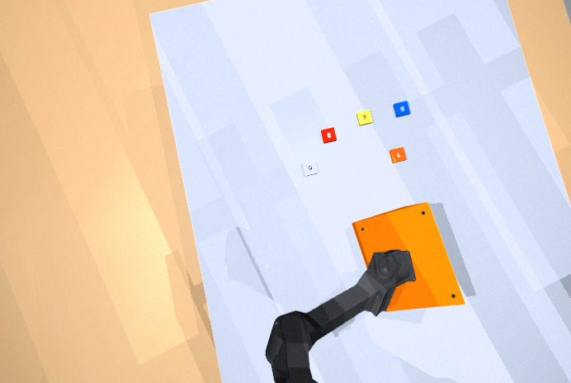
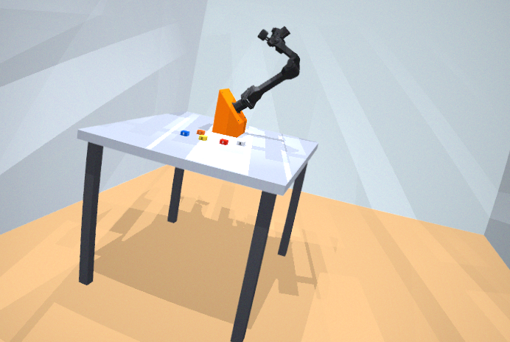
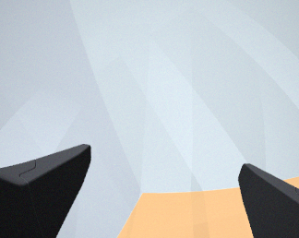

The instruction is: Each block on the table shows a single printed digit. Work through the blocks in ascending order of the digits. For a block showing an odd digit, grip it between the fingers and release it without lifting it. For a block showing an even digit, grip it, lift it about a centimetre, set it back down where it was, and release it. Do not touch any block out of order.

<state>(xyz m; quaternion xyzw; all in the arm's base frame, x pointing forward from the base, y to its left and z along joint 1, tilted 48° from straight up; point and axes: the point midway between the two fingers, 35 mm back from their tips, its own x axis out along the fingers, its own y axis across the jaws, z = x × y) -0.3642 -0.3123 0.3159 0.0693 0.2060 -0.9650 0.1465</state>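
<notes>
My gripper tip is 68 cm short of the orange block, 53 cm above it and 10 cm to the left of it. Also, from my gripper tip: yellow block (79 cm ahead, 53 cm below, 4 cm to the right); red block (77 cm ahead, 53 cm below, 5 cm to the left); white block (70 cm ahead, 53 cm below, 12 cm to the left).
</notes>
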